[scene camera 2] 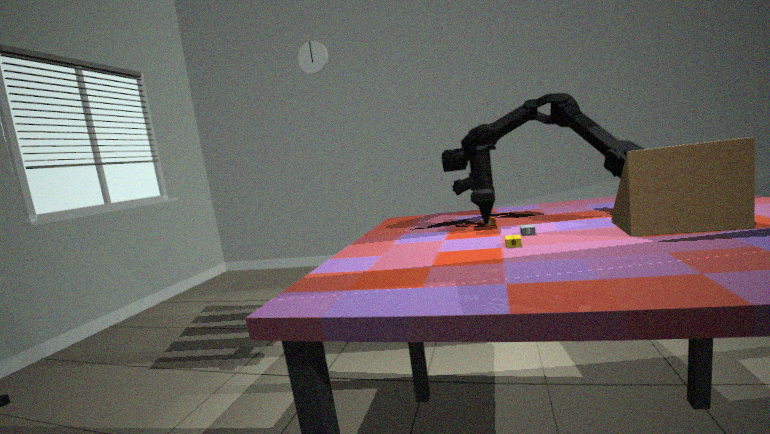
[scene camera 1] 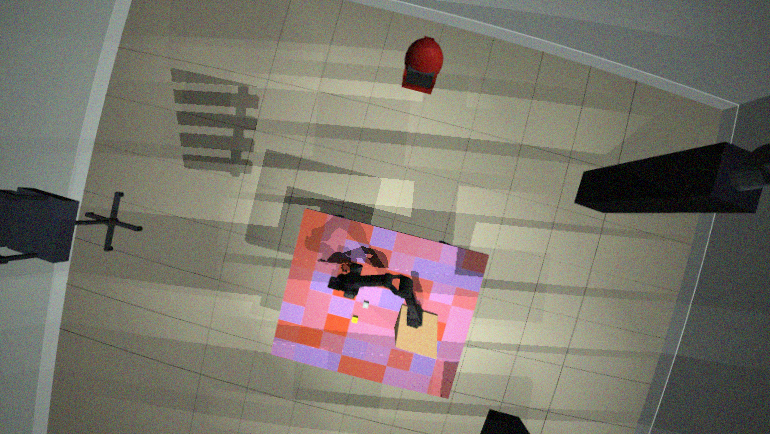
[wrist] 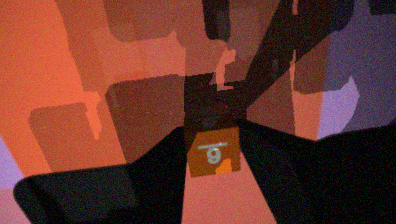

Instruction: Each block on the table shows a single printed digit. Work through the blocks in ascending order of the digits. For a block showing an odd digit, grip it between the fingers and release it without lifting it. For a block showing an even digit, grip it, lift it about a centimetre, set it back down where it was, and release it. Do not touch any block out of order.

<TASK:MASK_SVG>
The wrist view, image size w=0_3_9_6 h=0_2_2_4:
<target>gripper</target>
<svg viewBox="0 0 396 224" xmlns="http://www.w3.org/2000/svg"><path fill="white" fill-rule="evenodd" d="M184 127L175 128L145 153L144 156L140 159L138 158L133 163L65 172L59 171L40 175L34 174L20 179L14 186L13 197L31 224L181 224L187 167L187 152L183 135ZM235 119L239 126L239 141L242 154L277 224L396 224L396 124L330 134L315 141L301 136L293 136L242 118Z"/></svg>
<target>orange block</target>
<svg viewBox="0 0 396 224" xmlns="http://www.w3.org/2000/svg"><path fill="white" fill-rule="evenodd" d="M231 113L184 120L183 135L191 177L241 171L239 126Z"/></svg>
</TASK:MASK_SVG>
